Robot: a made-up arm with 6 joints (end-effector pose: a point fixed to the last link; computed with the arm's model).
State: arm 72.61 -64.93 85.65 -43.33 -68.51 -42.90
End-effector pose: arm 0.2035 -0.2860 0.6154 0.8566 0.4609 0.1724 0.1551
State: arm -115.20 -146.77 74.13 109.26 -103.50 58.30
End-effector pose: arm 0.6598 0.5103 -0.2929 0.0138 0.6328 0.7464 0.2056
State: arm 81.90 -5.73 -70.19 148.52 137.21 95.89
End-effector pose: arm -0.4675 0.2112 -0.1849 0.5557 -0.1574 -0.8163 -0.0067
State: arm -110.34 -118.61 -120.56 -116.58 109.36 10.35
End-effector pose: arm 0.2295 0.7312 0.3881 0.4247 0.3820 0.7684 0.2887
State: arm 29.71 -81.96 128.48 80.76 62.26 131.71
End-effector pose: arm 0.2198 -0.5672 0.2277 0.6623 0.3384 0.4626 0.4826
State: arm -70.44 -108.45 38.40 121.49 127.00 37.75
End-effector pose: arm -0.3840 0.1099 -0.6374 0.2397 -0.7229 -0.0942 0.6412
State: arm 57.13 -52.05 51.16 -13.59 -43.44 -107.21
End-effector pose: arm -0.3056 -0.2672 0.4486 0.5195 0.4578 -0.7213 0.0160
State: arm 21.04 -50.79 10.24 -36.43 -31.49 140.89
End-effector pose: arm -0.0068 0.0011 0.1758 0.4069 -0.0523 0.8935 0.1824
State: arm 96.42 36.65 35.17 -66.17 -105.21 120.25
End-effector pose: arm 0.0471 -0.7023 0.5941 0.3398 0.8149 0.4627 -0.0797
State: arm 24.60 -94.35 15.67 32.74 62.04 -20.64
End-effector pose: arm -0.1954 -0.0550 -0.1073 0.2404 -0.2532 -0.9204 -0.1760
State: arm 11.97 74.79 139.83 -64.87 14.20 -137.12
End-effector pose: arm -0.0139 -0.2812 0.0094 0.4210 0.2536 -0.1861 -0.8507
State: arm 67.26 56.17 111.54 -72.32 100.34 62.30
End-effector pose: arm -0.2901 0.0943 -0.0061 0.4849 -0.2645 0.8220 0.1387
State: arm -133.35 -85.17 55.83 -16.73 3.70 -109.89
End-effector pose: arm -0.3260 0.2923 0.1849 0.4007 -0.1823 0.3347 0.8332
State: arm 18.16 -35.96 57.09 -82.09 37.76 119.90
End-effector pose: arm -0.2440 0.0416 -0.3485 0.1820 -0.4811 0.8526 0.0915
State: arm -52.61 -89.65 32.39 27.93 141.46 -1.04
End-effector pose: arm 0.1896 -0.1433 -0.2398 0.5226 -0.1849 -0.0461 -0.8310
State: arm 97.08 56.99 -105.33 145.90 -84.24 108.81
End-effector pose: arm -0.3394 0.4388 0.1411 0.3770 0.2750 -0.8206 -0.3301
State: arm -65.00 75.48 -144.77 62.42 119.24 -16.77
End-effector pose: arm -0.0845 0.5363 -0.0547 0.0195 0.4368 0.8969 -0.0659
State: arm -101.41 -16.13 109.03 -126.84 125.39 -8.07
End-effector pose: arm -0.5535 0.7971 -0.0179 0.3124 0.1932 -0.9225 0.1183
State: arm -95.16 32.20 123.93 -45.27 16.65 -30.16
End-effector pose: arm -0.0113 0.2860 -0.2681 0.2404 -0.9577 -0.1494 -0.0525
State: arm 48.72 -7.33 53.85 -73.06 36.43 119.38
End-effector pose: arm -0.2168 -0.1344 -0.2551 0.0459 0.3333 -0.9367 0.0970
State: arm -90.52 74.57 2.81 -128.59 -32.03 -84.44
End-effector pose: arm -0.2772 0.3829 0.1128 0.4850 0.2055 0.7065 0.4727
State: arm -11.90 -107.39 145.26 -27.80 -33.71 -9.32
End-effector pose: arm 0.2474 -0.4340 0.0816 0.0685 0.4962 -0.0264 0.8651
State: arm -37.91 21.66 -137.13 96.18 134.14 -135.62
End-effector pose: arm -0.0795 0.5447 0.1451 0.8124 0.3562 0.1547 -0.4351
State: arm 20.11 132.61 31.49 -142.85 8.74 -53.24
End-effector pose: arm 0.0265 0.0198 -0.1162 0.2667 -0.3747 -0.8570 0.2326
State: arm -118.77 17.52 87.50 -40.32 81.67 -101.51
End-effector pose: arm -0.3794 0.2833 0.3102 0.0906 0.7813 -0.4215 -0.4513
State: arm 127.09 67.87 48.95 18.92 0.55 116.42
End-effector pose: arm 0.3319 -0.0465 0.5331 0.4068 0.0734 0.4957 -0.7638
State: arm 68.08 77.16 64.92 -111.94 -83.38 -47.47
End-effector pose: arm -0.4033 -0.6142 -0.0030 0.0229 0.1443 0.3862 -0.9107
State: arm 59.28 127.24 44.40 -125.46 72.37 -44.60
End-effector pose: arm 0.2890 -0.1406 0.2471 0.3923 0.6364 0.6406 -0.1754
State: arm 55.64 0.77 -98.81 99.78 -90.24 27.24
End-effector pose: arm -0.7430 0.1759 -0.0891 0.4351 -0.4799 0.5305 0.5468
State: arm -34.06 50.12 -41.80 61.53 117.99 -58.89
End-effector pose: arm 0.1606 -0.0169 -0.3039 0.3334 -0.6803 -0.5428 0.3624
